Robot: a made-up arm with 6 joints.
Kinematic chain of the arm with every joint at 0, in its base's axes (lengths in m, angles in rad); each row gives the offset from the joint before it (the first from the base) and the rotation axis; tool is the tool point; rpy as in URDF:
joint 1: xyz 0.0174 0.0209 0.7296 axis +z
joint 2: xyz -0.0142 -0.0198 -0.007 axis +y
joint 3: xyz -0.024 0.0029 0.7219 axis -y
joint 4: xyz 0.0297 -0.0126 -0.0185 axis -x
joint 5: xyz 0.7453 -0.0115 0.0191 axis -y
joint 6: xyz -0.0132 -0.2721 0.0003 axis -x
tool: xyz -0.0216 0.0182 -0.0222 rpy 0 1.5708 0
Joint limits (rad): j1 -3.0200..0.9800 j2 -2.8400..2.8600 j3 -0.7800..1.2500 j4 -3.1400..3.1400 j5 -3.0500..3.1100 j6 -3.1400..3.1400
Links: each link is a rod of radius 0.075 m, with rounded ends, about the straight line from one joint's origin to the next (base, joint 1, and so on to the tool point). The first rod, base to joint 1, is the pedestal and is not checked.
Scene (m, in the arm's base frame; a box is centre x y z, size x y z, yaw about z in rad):
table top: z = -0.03
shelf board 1: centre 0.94 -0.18 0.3 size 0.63 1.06 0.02 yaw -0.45
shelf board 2: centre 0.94 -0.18 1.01 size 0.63 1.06 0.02 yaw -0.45
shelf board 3: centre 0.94 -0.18 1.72 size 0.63 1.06 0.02 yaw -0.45
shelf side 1: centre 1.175 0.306 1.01 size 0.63 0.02 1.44 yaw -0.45
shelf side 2: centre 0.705 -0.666 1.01 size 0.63 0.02 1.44 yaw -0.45
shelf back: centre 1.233 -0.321 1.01 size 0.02 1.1 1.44 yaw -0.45
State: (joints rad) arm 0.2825 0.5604 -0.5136 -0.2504 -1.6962 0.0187
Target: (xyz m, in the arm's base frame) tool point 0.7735 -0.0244 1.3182
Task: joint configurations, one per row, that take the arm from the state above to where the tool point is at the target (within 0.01 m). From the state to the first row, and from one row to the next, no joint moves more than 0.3 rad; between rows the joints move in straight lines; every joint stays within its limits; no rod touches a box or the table.
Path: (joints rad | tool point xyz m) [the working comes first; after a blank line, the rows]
Joints at the target: 0.3479 -0.0178 -0.1887 -0.1291 -1.6863 0.0205
Straight joint move there: touches shelf board 2.

1: 0.4830 0.4363 -0.6468 -0.5370 -1.6444 0.0237 | 0.6185 0.0128 0.6697
2: 0.6836 0.3122 -0.7800 -0.8235 -1.5926 0.0287 | 0.4660 0.0636 0.6669
3: 0.7792 0.0205 -0.6894 -0.6479 -1.6019 0.0136 | 0.5376 0.1491 0.8508
4: 0.8749 -0.2712 -0.5988 -0.4723 -1.6112 -0.0015 | 0.5320 0.1834 1.0832
5: 0.9705 -0.5629 -0.5082 -0.2967 -1.6205 -0.0167 | 0.4543 0.1298 1.3182
6: 0.7630 -0.3812 -0.4017 -0.2408 -1.6424 -0.0043 | 0.5502 0.1148 1.3403
7: 0.5555 -0.1995 -0.2952 -0.1849 -1.6644 0.0081 | 0.6611 0.0664 1.3407
8: 0.3479 -0.0178 -0.1887 -0.1291 -1.6863 0.0205 | 0.7735 -0.0244 1.3182

